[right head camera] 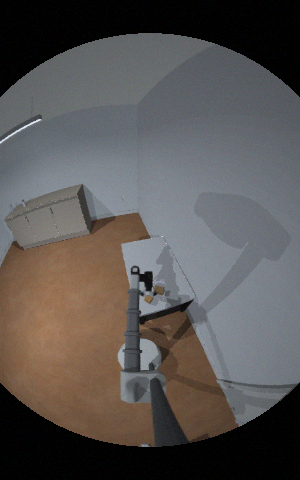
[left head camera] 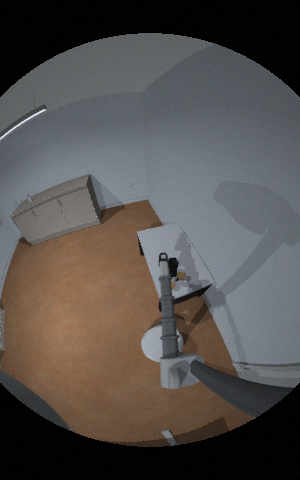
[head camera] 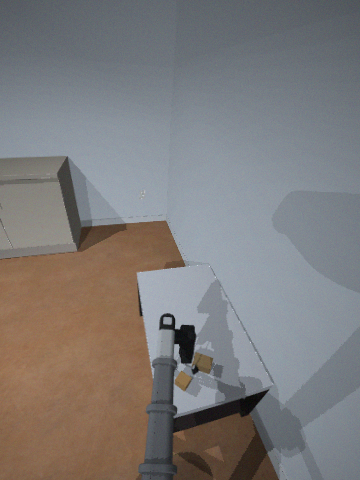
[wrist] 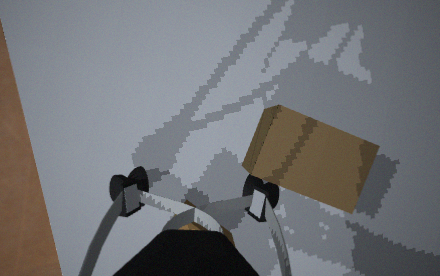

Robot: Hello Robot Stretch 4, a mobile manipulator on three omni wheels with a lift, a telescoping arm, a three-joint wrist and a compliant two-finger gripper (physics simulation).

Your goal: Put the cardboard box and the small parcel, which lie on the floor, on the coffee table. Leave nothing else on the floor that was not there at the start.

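Frame: origin at the robot's base, x ahead, y left, z up, level; metres.
Seen in the pictures: gripper, between the fingertips: (right head camera: 147, 294) (head camera: 182, 371) (wrist: 196, 185); robot's base, origin of its link: (right head camera: 140, 355) (left head camera: 161, 342).
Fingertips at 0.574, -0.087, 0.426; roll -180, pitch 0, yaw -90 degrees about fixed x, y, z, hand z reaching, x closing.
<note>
Offsets run from my fingertips to a thing's top centre, as dx, dy, dz. Level surfaces: height alone.
A tan box @[+0.036, -0.094, +0.047] (head camera: 203, 363) (left head camera: 181, 275) (right head camera: 159, 289) (wrist: 315, 160) lies on the white coffee table @[dz -0.003] (head camera: 162, 290) (left head camera: 154, 240) (right head camera: 136, 254) (wrist: 75, 75). A second tan box @[-0.051, +0.000, +0.047] (head camera: 183, 381) (left head camera: 173, 285) (right head camera: 149, 299) is on the table beside it, nearer the robot; in the wrist view it is mostly hidden behind the gripper's palm. I cannot tell surely which is the cardboard box and which the small parcel. My gripper (head camera: 188, 368) (wrist: 196, 185) is open above the table, its fingertips wide apart with no object between them. Its right fingertip overlaps the first box's lower left corner in the wrist view.
A wall (head camera: 280, 150) runs along the table's right side. A beige cabinet (head camera: 30, 215) (left head camera: 67, 212) (right head camera: 50, 222) stands at the far left. The arm (head camera: 162, 415) reaches over the table's left edge. The round white base (left head camera: 151, 344) (right head camera: 149, 350) shows under the arm.
</note>
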